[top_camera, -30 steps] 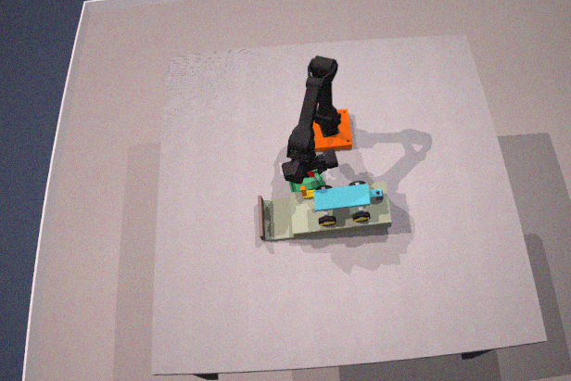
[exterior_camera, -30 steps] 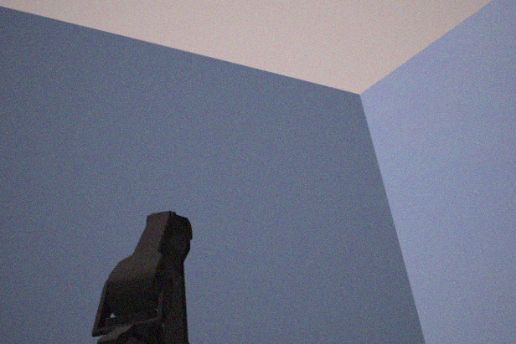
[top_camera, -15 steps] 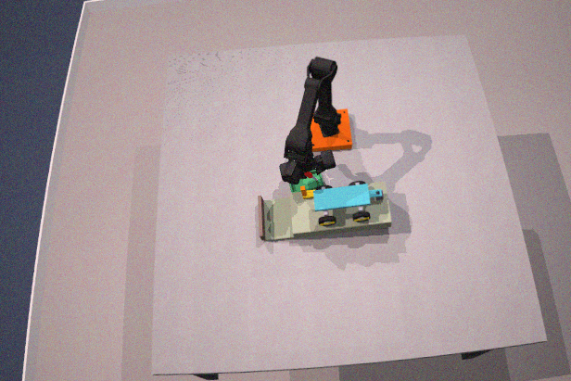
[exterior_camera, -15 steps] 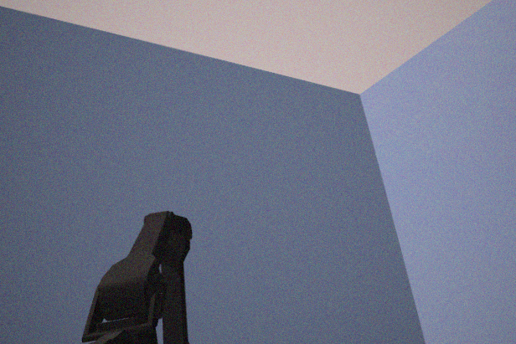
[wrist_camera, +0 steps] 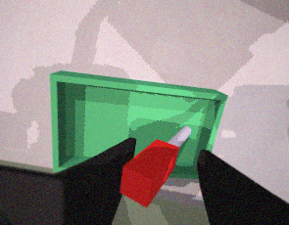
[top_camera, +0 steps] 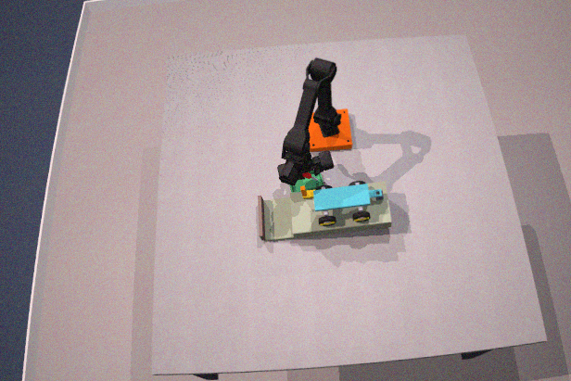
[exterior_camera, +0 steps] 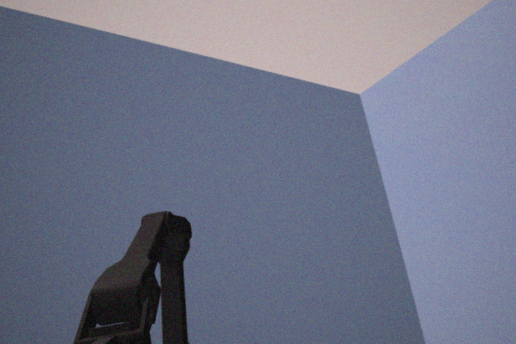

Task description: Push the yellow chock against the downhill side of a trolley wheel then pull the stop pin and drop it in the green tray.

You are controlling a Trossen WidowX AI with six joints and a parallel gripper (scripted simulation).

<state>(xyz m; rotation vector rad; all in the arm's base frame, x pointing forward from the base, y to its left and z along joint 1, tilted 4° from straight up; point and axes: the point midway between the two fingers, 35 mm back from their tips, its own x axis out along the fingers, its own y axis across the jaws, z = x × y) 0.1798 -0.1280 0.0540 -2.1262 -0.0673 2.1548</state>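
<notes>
My gripper tip is now right at the red-headed stop pin. Round my gripper tip: green tray (20 mm to the right, 50 mm below); blue trolley (150 mm ahead, 70 mm to the left, 70 mm above); yellow chock (80 mm ahead, 20 mm to the right, 40 mm above).
</notes>
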